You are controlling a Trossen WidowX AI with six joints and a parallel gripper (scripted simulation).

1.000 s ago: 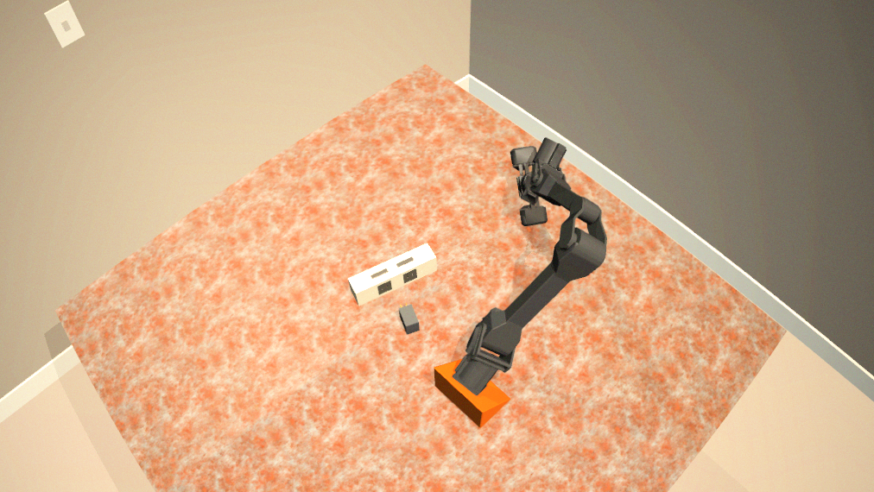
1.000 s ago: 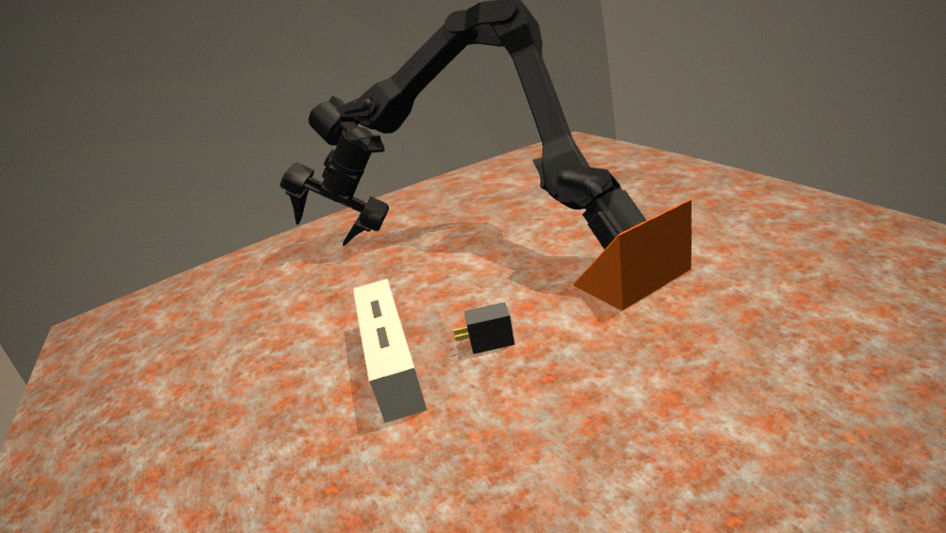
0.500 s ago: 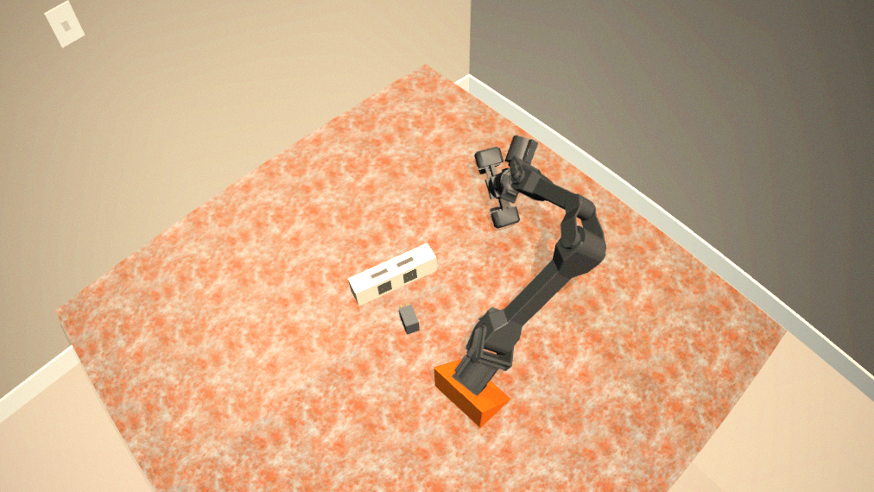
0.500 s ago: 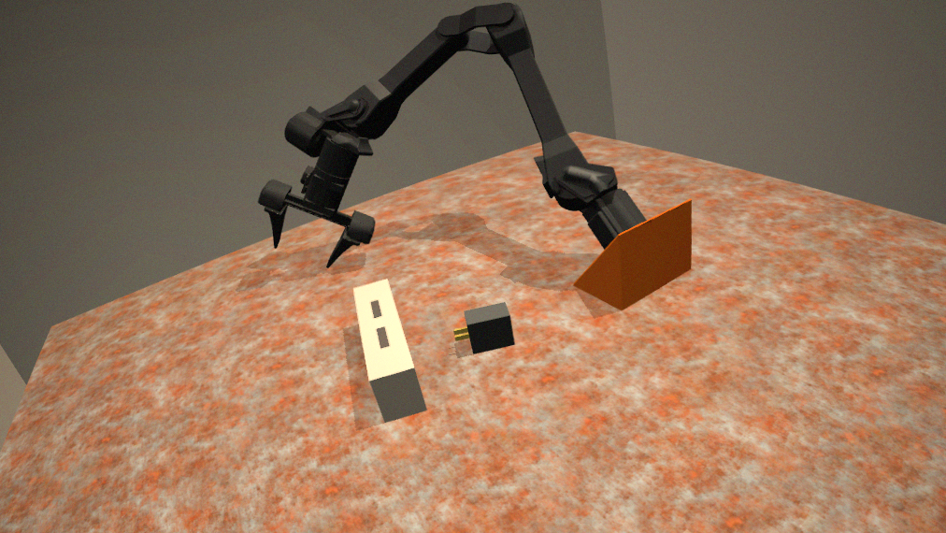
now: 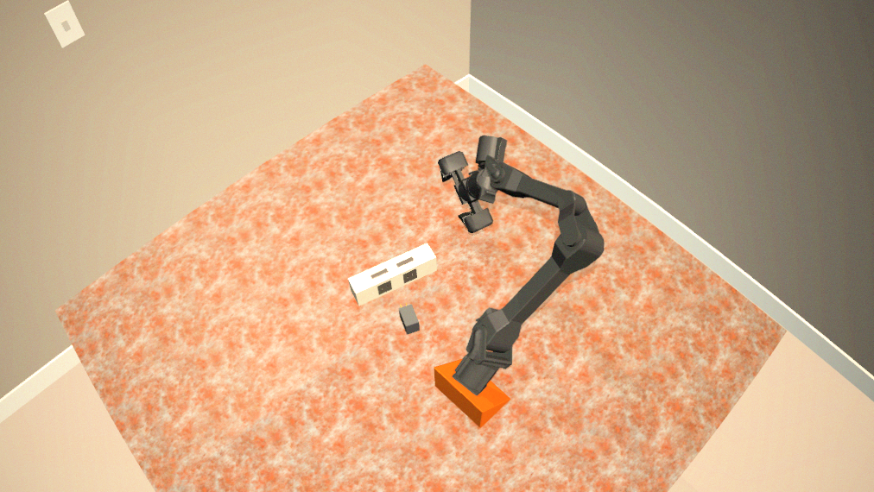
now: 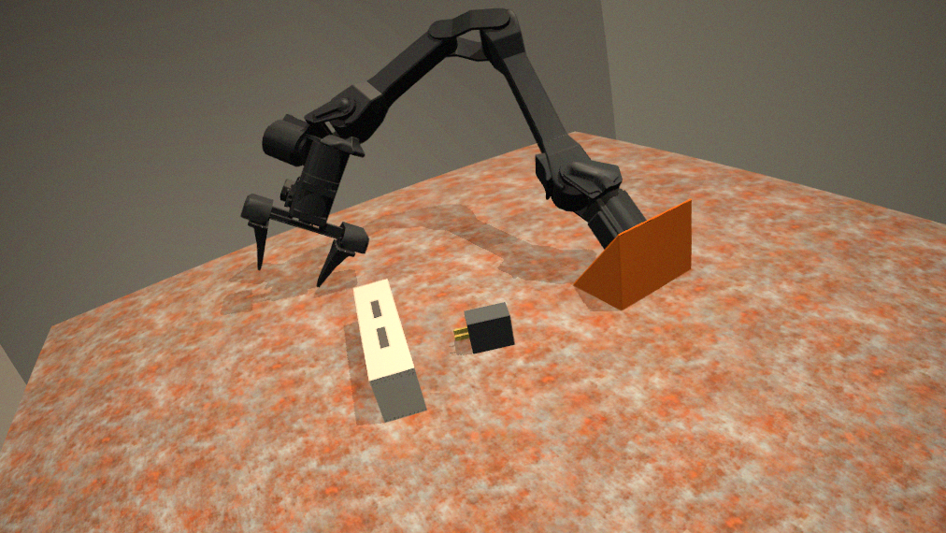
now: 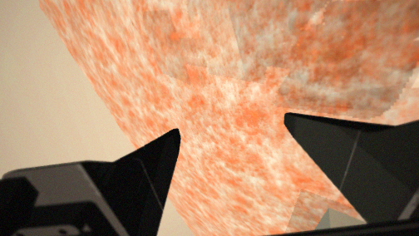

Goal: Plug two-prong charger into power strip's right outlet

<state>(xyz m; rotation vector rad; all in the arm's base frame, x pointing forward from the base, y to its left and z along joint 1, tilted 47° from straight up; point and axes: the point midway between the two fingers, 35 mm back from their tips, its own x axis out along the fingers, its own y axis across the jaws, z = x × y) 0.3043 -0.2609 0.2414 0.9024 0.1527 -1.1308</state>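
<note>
My gripper tip is now 300 mm to the right of the two-prong charger, 110 mm past it and 20 mm above it.
</note>
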